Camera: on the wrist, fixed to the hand. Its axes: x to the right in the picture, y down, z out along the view.
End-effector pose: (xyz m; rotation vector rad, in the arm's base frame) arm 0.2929 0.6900 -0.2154 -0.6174 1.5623 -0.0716
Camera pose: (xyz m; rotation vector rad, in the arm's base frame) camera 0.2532 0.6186 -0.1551 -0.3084 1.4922 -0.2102
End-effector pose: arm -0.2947 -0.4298 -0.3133 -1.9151 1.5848 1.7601
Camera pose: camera -0.1933 -0.4256 -0.3099 -1.6699 1.8262 1.4897
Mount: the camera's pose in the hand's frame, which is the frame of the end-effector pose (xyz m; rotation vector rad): -0.0261 -0.0719 -0.0668 0.2972 -0.0520 0.0953
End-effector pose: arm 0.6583 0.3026 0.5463 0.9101 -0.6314 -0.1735
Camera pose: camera 0.6844 0.3144 0.4489 1.1614 -0.7601 -0.0172
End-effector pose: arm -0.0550 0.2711 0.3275 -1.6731 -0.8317 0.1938
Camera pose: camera -0.0678 0.2058 0.4042 -1.4329 -0.7234 0.4086
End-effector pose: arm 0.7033 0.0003 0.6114 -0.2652 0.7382 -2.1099
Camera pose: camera 0.6422 0.0809 0.6024 -0.1194 0.3912 -2.0801
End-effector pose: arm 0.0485 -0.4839 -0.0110 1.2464 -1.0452 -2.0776
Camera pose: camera 0.1178 -0.4469 -0.0754 1.2569 -1.4499 -1.9421
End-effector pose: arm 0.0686 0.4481 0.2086 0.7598 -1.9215 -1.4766
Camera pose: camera 0.1417 0.4094 0.1497 0.7520 -2.2151 -1.1788
